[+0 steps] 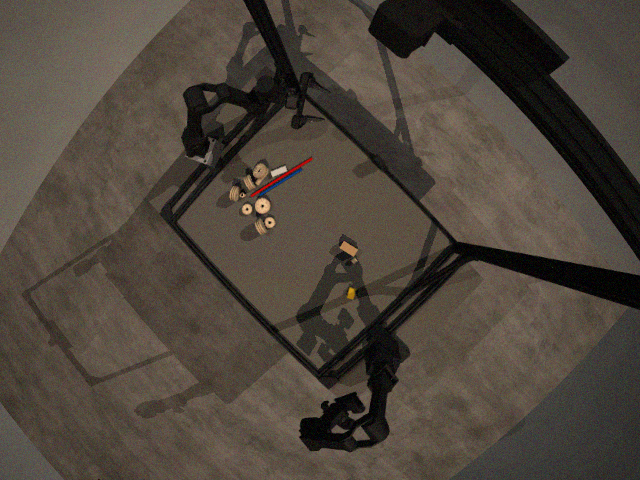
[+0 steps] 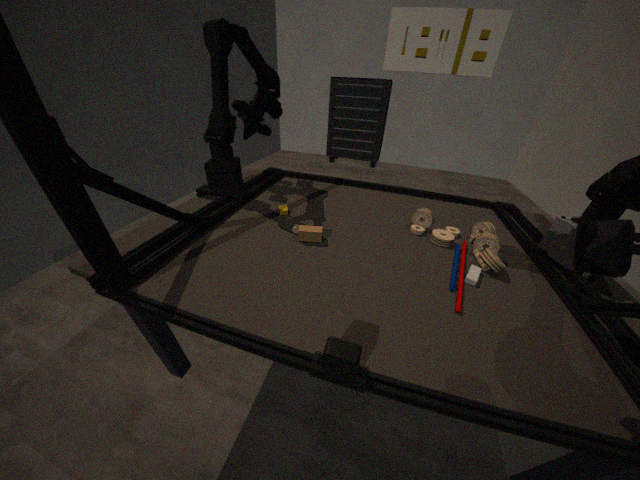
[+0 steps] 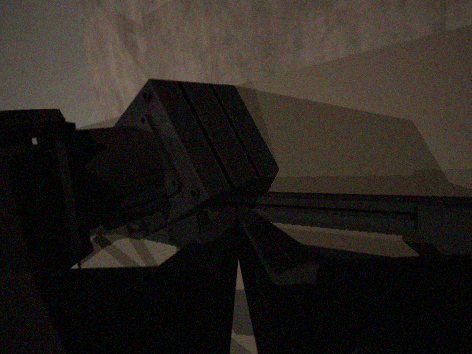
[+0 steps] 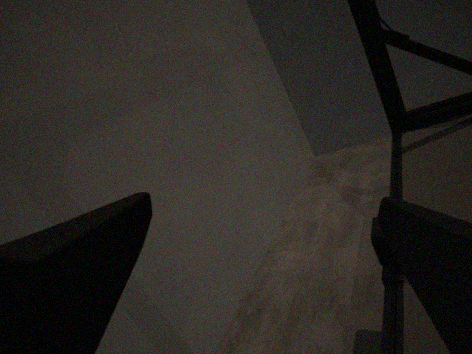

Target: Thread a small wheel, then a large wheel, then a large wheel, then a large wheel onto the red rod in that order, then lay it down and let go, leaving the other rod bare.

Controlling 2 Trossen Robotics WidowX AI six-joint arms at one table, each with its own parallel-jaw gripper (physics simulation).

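Frame: origin at the left arm's base, x ahead, y left, z up, level; millimetres.
Where they show: left gripper, fingertip midpoint: [image 1: 355,392] [image 2: 244,139] [image 3: 236,216]; right gripper, fingertip midpoint: [image 1: 327,106] [image 4: 265,205]; left arm's base, link origin: [image 1: 384,367] [image 2: 222,160] [image 3: 145,167]; right arm's base, link origin: [image 1: 200,147].
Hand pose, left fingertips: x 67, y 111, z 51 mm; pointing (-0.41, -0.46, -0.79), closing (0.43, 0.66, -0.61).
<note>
Things, the pixels of their top centre, and the offset from my left fingertips.
- red rod, top centre: [image 2: 462,268] [image 1: 280,177] dz -150, dx +540, dy -622 mm
- blue rod, top centre: [image 2: 456,263] [image 1: 280,182] dz -150, dx +536, dy -603 mm
- large wheel, top centre: [image 2: 443,234] [image 1: 262,205] dz -138, dx +566, dy -497 mm
- white block, top centre: [image 2: 474,272] [image 1: 278,171] dz -147, dx +556, dy -639 mm
- tan block, top centre: [image 2: 310,228] [image 1: 348,248] dz -129, dx +211, dy -462 mm
- small yellow block, top centre: [image 2: 283,207] [image 1: 351,293] dz -144, dx +142, dy -309 mm
The red rod [image 1: 282,176] [image 2: 461,277] lies bare on the table, with the blue rod [image 1: 281,181] [image 2: 455,268] right beside it. Several wooden wheels lie in a cluster next to the rods' ends. Among them are a large wheel [image 1: 262,206] [image 2: 443,236] lying flat, a small wheel [image 1: 247,209] [image 2: 418,230] and other large wheels [image 1: 260,170] [image 2: 491,259] on edge. My left gripper [image 1: 337,409] [image 2: 250,121] [image 3: 236,216] is shut and empty, held high outside the table frame. My right gripper [image 1: 196,150] [image 4: 265,205] is open and empty, off the table's edge near the wheels and facing the floor.
A white block [image 1: 278,170] [image 2: 473,274] lies against the red rod. A tan block [image 1: 349,248] [image 2: 310,233] and a small yellow block [image 1: 350,293] [image 2: 283,209] lie near the left arm's side. A black frame [image 1: 223,281] [image 2: 223,335] borders the table.
</note>
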